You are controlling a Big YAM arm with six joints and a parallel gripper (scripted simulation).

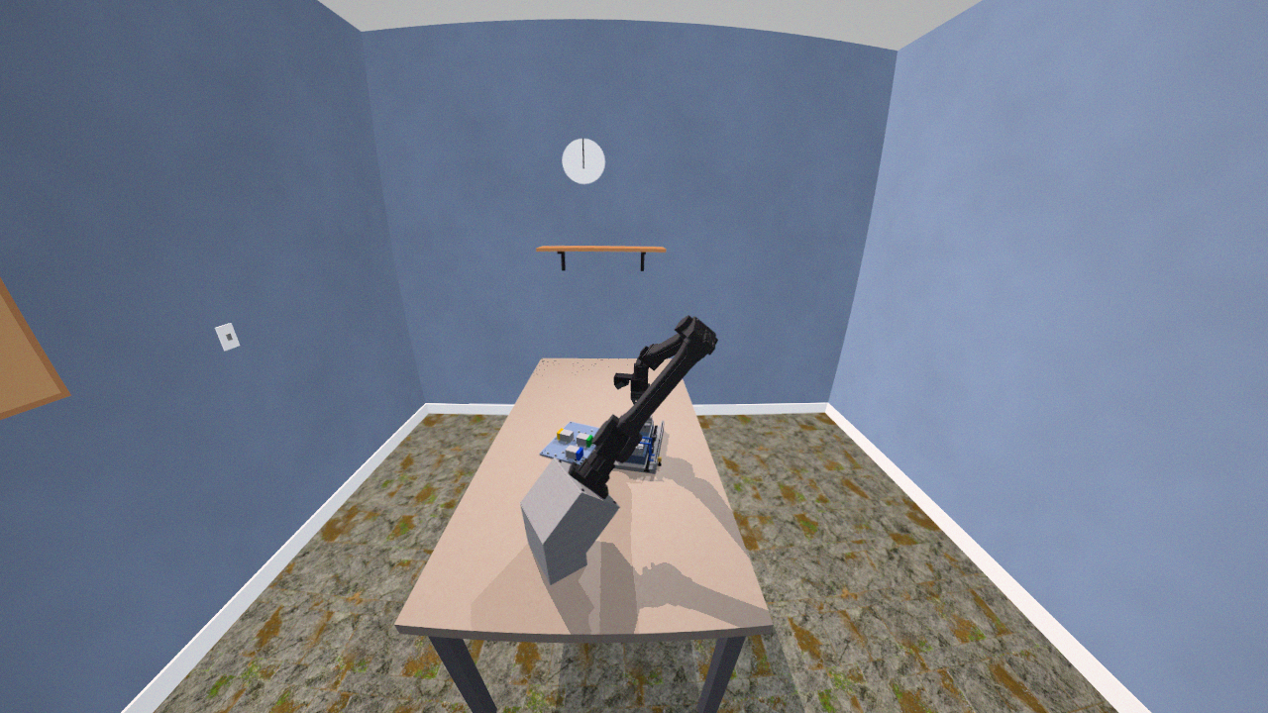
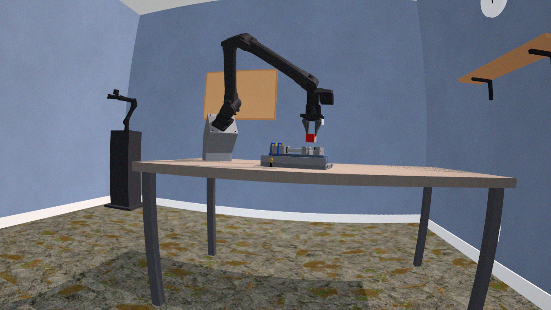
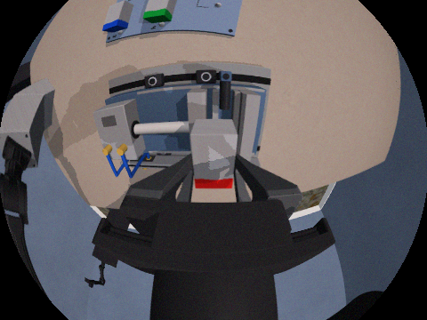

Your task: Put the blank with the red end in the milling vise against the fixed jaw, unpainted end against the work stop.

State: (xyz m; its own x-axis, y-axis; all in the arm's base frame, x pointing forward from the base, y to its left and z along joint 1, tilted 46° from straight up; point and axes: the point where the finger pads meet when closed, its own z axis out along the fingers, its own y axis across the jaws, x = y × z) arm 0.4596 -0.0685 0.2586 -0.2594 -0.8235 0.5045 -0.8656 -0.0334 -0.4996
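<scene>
The work stop is 3 cm ahead of my hand, 4 cm to the left of it and 6 cm below it. Round my hand: green-ended blank: 2 cm behind, 23 cm to the left, 13 cm below; blue plate: 27 cm to the left, 15 cm below; vise: 6 cm behind, 2 cm to the left, 11 cm below.
</scene>
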